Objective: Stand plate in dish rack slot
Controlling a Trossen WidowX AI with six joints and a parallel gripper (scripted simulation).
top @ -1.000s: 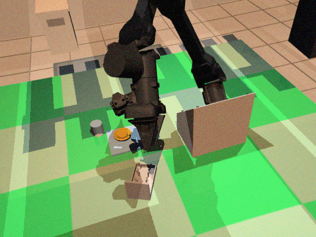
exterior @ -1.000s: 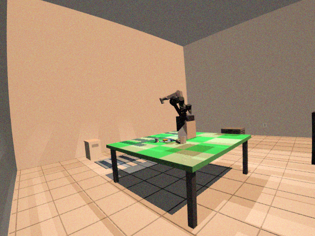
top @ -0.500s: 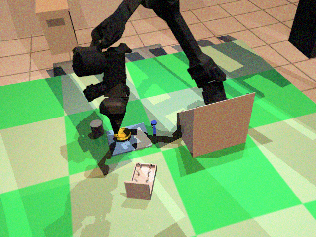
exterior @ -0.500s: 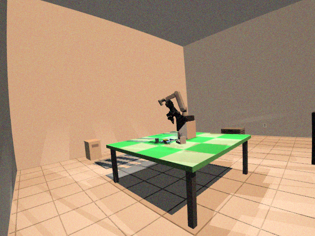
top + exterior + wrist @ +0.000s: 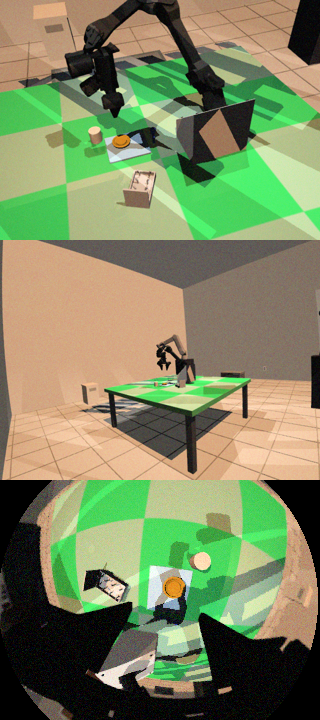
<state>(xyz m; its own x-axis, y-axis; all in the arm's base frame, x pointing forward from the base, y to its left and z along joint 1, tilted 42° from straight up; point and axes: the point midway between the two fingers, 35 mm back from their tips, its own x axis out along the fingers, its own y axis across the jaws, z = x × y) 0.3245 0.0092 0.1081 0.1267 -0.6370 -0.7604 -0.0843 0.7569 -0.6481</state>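
Right now my gripper tip is 10 mm past the plate, 20 mm to the left of it and 160 mm above it. The rest, counted from my gripper tip: blue spoon 130 mm behind, 50 mm to the right, 180 mm below; dish rack 50 mm behind, 200 mm to the left, 160 mm below; pale blue mat 20 mm behind, 10 mm to the right, 180 mm below.
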